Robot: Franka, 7 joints.
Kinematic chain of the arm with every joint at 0, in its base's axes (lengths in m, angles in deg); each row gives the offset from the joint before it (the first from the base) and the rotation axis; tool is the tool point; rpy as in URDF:
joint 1: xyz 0 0 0.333 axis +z
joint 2: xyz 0 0 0 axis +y
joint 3: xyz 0 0 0.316 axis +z
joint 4: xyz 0.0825 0 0 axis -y
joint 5: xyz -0.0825 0 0.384 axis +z
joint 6: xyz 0 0 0 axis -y
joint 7: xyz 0.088 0 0 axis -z
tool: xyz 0 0 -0.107 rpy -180 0 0
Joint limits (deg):
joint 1: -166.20..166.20
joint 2: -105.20..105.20
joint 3: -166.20..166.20
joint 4: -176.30..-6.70
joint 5: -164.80..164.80
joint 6: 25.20..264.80
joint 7: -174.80..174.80
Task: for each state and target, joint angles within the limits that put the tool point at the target. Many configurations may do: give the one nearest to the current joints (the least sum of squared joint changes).
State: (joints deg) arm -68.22 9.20 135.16 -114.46 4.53 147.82 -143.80
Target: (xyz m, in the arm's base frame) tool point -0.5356 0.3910 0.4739
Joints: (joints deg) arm -23.29 -13.64 166.20 -104.38 2.86 150.36 -143.80
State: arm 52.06 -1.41 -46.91 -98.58 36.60 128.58 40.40
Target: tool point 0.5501 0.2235 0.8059
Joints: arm 59.64 2.18 -39.52 -78.36 37.23 134.42 40.40
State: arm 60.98 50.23 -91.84 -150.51 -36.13 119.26 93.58
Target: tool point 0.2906 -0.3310 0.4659
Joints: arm 58.79 55.83 -109.57 -137.69 -38.58 118.10 93.58
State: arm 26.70 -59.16 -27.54 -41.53 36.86 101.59 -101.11
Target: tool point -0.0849 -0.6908 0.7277
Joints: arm 55.73 -81.24 -52.67 -46.59 32.89 106.62 -101.11
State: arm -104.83 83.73 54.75 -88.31 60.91 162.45 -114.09
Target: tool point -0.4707 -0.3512 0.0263
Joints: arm -148.57 53.96 12.70 -105.63 67.94 177.59 -114.09
